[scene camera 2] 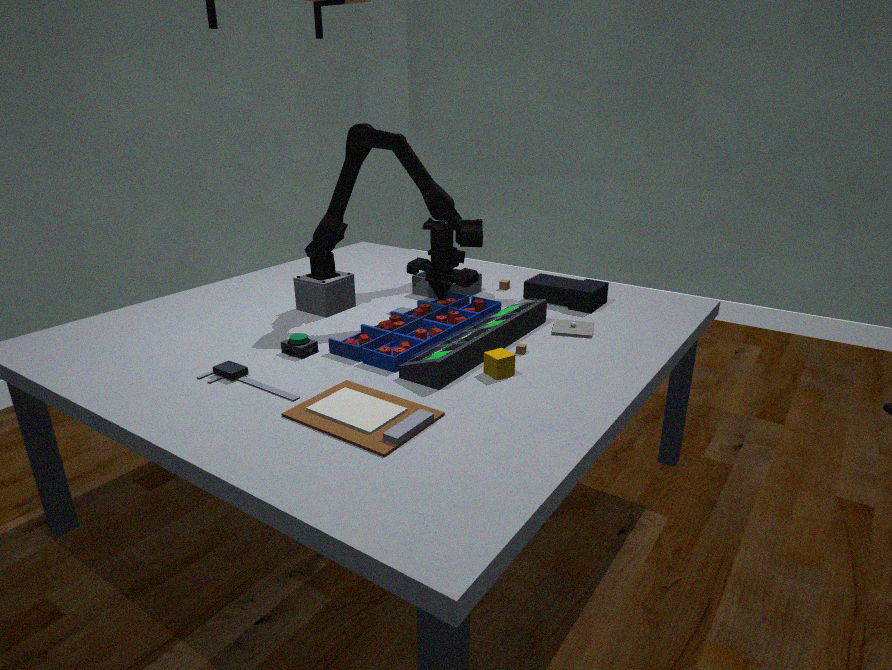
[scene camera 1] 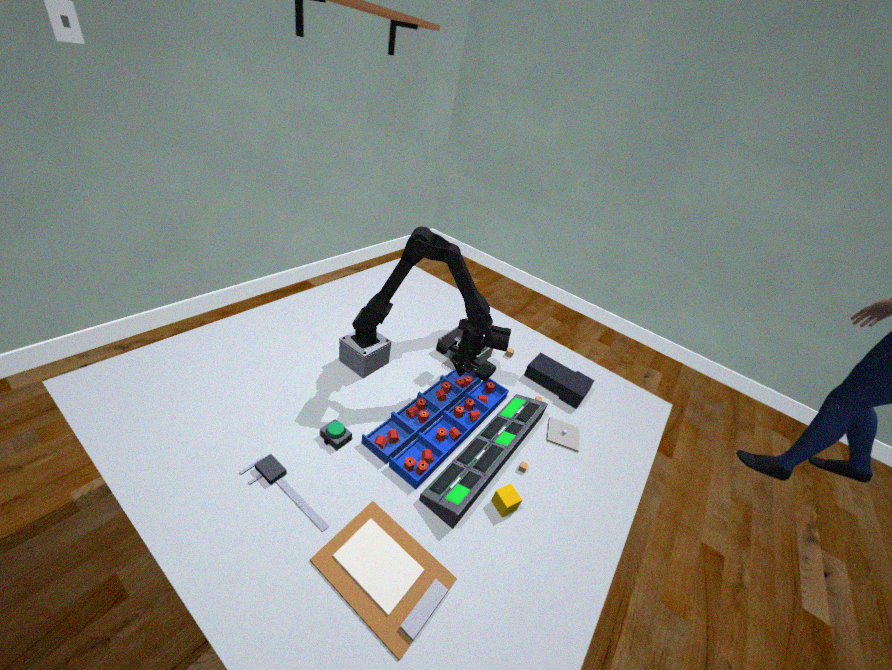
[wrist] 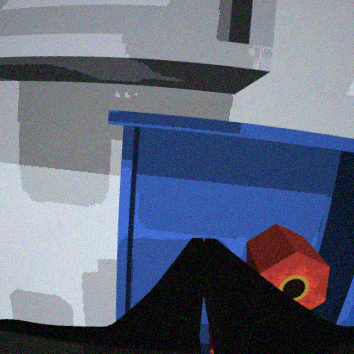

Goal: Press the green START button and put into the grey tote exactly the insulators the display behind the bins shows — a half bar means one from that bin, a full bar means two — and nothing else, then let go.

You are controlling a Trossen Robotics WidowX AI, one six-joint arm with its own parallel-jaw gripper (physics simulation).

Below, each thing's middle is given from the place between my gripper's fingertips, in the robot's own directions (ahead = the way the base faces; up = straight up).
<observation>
The grey tote (wrist: 221, 53) is 11 cm to the left of my hand, 9 cm behind it and 1 cm above it. The rest, counted from my hand: green START button (scene camera 2: 298, 345) 43 cm to the right, 2 cm behind; grey plate (scene camera 1: 570, 440) 34 cm ahead, 10 cm to the left, 1 cm below; black box (scene camera 2: 587, 295) 27 cm to the left, 20 cm ahead, 1 cm above.
</observation>
